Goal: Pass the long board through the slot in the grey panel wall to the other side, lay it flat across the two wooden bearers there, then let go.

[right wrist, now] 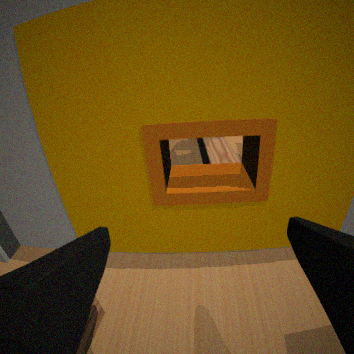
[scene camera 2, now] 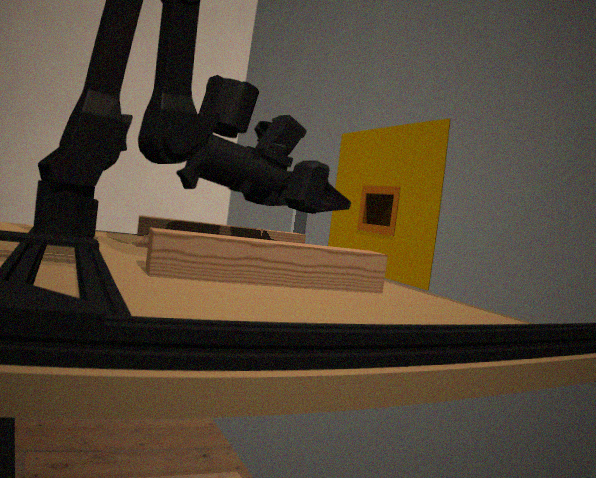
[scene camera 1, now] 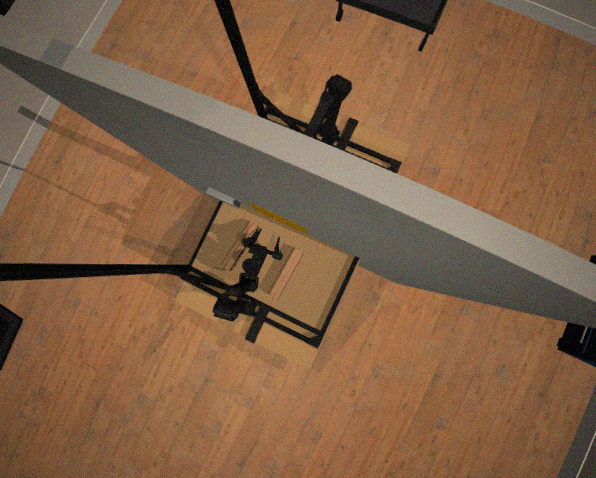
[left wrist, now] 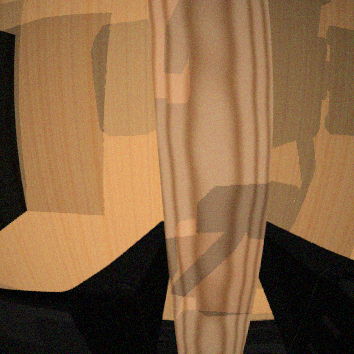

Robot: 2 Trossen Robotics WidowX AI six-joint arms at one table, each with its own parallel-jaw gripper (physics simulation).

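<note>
The long board [left wrist: 214,140] with wavy grain runs up the middle of the left wrist view, over the far-side table [left wrist: 130,175]. My left gripper [left wrist: 208,227] is shut on it, a dark finger on each side. A grained wooden end [right wrist: 223,149] shows through the slot. The orange-framed slot [right wrist: 211,127] [scene camera 2: 380,190] sits in a yellow panel [right wrist: 175,70] [scene camera 2: 400,256] [scene camera 1: 277,217] on the grey wall [scene camera 1: 296,190] [scene camera 2: 343,71]. My right gripper [right wrist: 199,232] [scene camera 2: 339,201] [scene camera 1: 265,244] is open and empty, facing the slot. Two wooden bearers [scene camera 2: 268,266] [scene camera 2: 201,227] lie under it, and one also shows from above [scene camera 1: 287,272].
The near table [scene camera 2: 296,303] [right wrist: 211,298] [scene camera 1: 325,284] has a black frame rail [scene camera 2: 296,341] along its front. A black beam [scene camera 1: 106,270] runs off to the left and another [scene camera 1: 239,52] towards the top. The left arm's base [scene camera 1: 334,104] stands beyond the wall.
</note>
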